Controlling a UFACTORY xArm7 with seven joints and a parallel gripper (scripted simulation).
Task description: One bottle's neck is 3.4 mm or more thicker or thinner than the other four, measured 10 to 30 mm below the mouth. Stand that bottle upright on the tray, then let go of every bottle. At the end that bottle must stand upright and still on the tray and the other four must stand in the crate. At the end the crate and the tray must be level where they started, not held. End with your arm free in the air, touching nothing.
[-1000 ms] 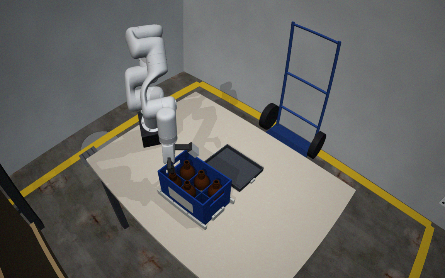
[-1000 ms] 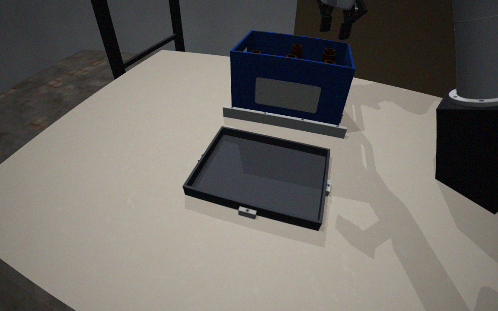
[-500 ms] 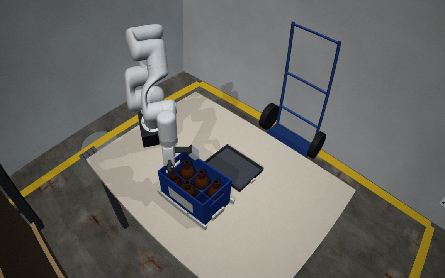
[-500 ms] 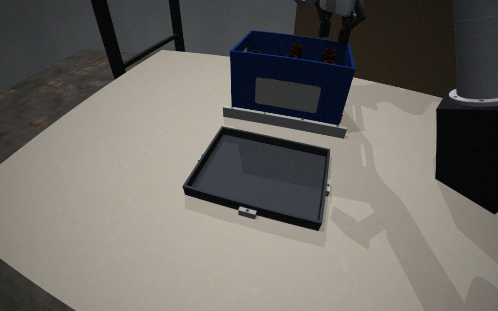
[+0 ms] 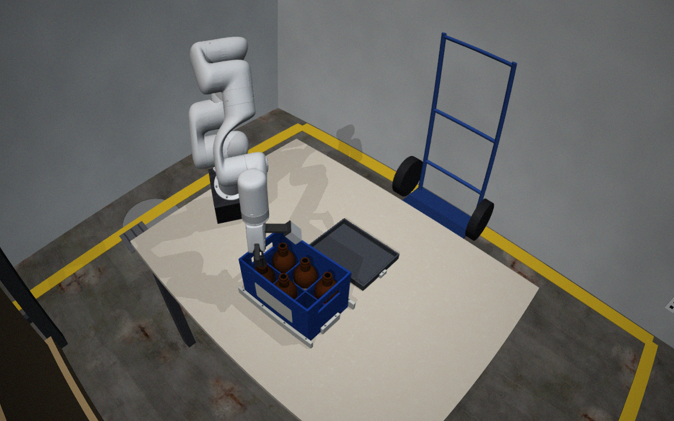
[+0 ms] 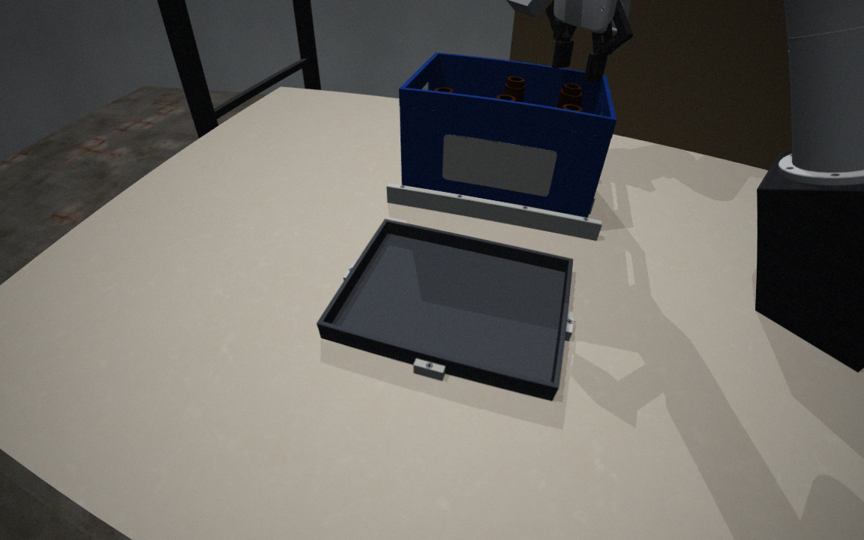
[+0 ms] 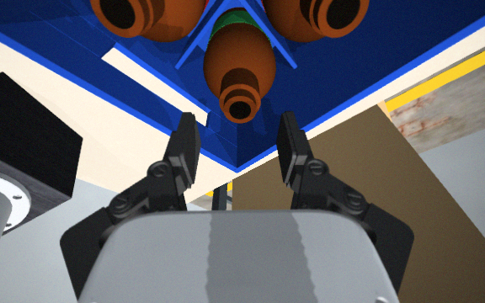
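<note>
The glass bottle is 110 mm below my hand. The rest, counted from my hand: crate (90 mm ahead, 40 mm to the left, 120 mm below); then dark grey tray (120 mm ahead, 310 mm to the left, 190 mm below).
</note>
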